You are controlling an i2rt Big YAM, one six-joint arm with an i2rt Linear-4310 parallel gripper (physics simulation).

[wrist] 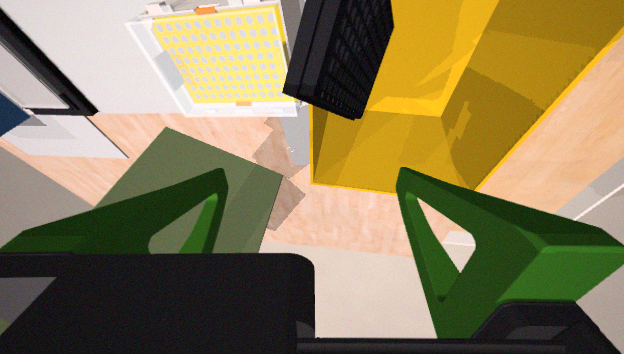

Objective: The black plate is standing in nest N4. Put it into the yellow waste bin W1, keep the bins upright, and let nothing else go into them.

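Places are measured from the arm's base along level axes (x left, y back, z up), in millimetres.
Where they show: gripper, fingertip midpoint: [311, 177].
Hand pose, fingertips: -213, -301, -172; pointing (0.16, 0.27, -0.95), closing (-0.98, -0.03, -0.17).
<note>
Each offset is from my fingertips to the centre of the thing, as dx, dy, dz. "spot": to the spot under its first point.
The black plate {-13, -32, -88} [345, 55] is near the top centre of the wrist view, tilted on its side, with its gridded face turned towards the right. It overlaps the left rim of the yellow bin {-54, -22, -106} [530, 75] and covers part of that rim; whether it rests on the rim or hangs inside is hidden. The yellow bin is open at the top and fills the upper right. My gripper [311, 177] is open and empty, its green fingers wide apart on the near side of the plate, apart from it. The nest and the labels N4 and W1 do not show.
A white-framed rack {+96, +4, -131} [240, 109] with a yellow perforated top stands left of the plate. A dark green block [172, 160] is at lower left, beside the left finger. A black-edged device {spot: +366, +90, -154} [65, 92] is at upper left. A grey piece {spot: +47, +115, -166} [297, 132] lies between rack and bin.
</note>
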